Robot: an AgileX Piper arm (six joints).
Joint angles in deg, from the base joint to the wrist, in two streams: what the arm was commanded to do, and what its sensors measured. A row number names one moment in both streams.
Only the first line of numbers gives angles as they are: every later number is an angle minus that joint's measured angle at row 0.
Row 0, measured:
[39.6, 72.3, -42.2, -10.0, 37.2, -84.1]
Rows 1 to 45, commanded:
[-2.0, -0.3, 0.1, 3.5, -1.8, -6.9]
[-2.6, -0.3, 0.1, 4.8, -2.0, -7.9]
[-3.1, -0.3, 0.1, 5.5, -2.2, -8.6]
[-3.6, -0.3, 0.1, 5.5, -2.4, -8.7]
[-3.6, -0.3, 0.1, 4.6, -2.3, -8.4]
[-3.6, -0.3, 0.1, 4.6, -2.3, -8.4]
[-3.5, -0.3, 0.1, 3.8, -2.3, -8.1]
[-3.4, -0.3, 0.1, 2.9, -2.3, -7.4]
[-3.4, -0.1, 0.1, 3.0, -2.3, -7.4]
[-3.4, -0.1, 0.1, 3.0, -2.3, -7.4]
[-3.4, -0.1, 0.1, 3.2, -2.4, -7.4]
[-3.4, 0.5, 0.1, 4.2, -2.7, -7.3]
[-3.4, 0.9, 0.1, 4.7, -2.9, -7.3]
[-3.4, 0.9, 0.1, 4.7, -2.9, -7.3]
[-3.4, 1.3, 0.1, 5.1, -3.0, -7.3]
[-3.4, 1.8, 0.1, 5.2, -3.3, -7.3]
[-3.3, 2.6, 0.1, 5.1, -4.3, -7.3]
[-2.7, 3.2, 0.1, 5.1, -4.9, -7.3]
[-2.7, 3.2, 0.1, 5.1, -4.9, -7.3]
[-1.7, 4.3, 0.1, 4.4, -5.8, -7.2]
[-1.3, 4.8, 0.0, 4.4, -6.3, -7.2]
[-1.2, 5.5, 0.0, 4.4, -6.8, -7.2]
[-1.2, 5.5, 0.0, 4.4, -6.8, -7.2]
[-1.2, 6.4, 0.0, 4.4, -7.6, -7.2]
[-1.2, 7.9, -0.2, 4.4, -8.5, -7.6]
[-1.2, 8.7, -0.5, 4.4, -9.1, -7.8]
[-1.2, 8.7, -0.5, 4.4, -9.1, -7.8]
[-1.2, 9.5, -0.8, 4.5, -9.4, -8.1]
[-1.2, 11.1, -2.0, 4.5, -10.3, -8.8]
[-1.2, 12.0, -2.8, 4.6, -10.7, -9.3]
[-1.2, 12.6, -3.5, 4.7, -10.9, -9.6]
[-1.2, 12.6, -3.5, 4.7, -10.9, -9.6]
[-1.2, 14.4, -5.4, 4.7, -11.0, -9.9]
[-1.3, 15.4, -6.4, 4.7, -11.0, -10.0]
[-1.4, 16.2, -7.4, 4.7, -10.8, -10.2]
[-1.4, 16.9, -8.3, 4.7, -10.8, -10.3]
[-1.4, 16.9, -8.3, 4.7, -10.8, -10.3]
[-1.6, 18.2, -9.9, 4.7, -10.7, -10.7]
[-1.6, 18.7, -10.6, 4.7, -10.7, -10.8]
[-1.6, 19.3, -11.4, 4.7, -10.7, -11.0]
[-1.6, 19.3, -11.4, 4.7, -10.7, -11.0]
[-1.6, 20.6, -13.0, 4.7, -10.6, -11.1]
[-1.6, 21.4, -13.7, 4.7, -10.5, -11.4]
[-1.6, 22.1, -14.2, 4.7, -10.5, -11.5]
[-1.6, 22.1, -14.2, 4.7, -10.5, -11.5]
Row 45, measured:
[-1.4, 20.9, -12.3, 4.5, -9.3, -10.7]
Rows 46 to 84, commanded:
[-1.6, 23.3, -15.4, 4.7, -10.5, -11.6]
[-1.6, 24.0, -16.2, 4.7, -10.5, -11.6]
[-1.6, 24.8, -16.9, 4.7, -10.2, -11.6]
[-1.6, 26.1, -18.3, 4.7, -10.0, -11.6]
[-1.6, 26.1, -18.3, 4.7, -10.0, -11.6]
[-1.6, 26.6, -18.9, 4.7, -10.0, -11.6]
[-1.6, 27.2, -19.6, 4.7, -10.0, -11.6]
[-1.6, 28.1, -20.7, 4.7, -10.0, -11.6]
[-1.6, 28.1, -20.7, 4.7, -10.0, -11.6]
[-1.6, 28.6, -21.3, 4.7, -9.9, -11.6]
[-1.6, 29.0, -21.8, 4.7, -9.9, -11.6]
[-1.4, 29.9, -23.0, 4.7, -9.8, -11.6]
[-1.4, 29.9, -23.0, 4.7, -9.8, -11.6]
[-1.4, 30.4, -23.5, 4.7, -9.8, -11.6]
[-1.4, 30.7, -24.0, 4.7, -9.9, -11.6]
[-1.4, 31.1, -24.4, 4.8, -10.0, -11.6]
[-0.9, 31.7, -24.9, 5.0, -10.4, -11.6]
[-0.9, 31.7, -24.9, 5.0, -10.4, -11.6]
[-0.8, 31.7, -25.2, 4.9, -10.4, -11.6]
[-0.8, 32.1, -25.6, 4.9, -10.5, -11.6]
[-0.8, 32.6, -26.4, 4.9, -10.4, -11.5]
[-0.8, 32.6, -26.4, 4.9, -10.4, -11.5]
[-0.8, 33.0, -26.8, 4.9, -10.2, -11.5]
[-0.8, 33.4, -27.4, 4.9, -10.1, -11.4]
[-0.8, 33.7, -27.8, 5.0, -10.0, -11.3]
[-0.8, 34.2, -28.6, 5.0, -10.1, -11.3]
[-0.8, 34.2, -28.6, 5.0, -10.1, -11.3]
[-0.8, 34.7, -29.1, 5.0, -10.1, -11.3]
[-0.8, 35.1, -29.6, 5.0, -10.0, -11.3]
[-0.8, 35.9, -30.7, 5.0, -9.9, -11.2]
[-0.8, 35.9, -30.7, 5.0, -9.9, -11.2]
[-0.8, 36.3, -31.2, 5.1, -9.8, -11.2]
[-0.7, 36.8, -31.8, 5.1, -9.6, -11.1]
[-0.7, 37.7, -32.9, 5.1, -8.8, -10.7]
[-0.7, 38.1, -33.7, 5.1, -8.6, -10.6]
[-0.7, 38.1, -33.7, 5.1, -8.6, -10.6]
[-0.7, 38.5, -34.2, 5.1, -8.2, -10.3]
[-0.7, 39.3, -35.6, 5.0, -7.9, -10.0]
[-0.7, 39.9, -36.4, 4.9, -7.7, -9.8]
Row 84, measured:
[-0.9, 39.1, -34.1, 4.6, -7.1, -10.6]
